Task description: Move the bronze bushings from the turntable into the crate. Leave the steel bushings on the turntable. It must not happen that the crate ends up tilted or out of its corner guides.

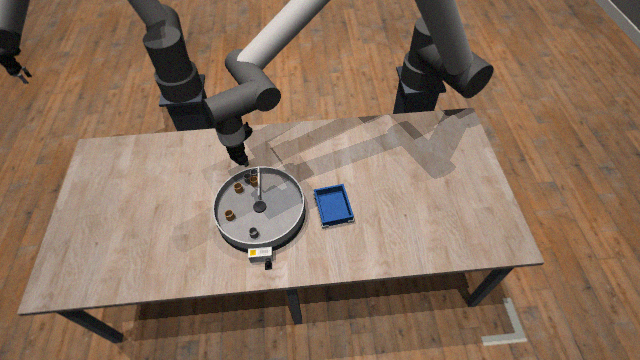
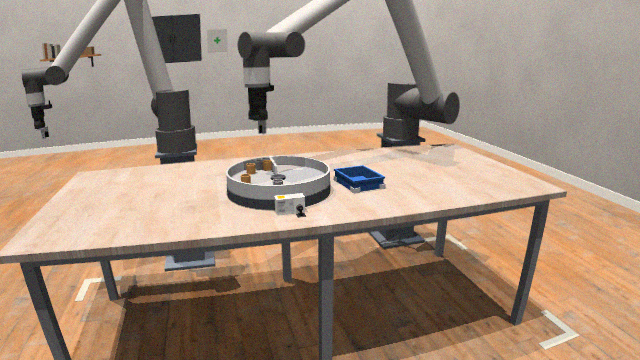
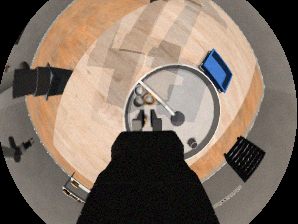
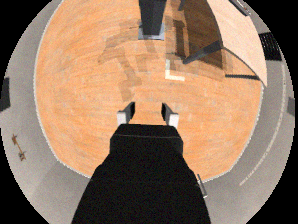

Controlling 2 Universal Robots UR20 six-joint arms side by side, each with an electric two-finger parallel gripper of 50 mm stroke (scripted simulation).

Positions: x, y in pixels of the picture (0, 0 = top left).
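A blue crate appears in image 1 and in image 2 (362, 177). Image 3 shows the crate as well, while in image 4 it is out of frame. On the crate, (image 1: 338, 205) and (image 3: 216, 67) are the same spot.
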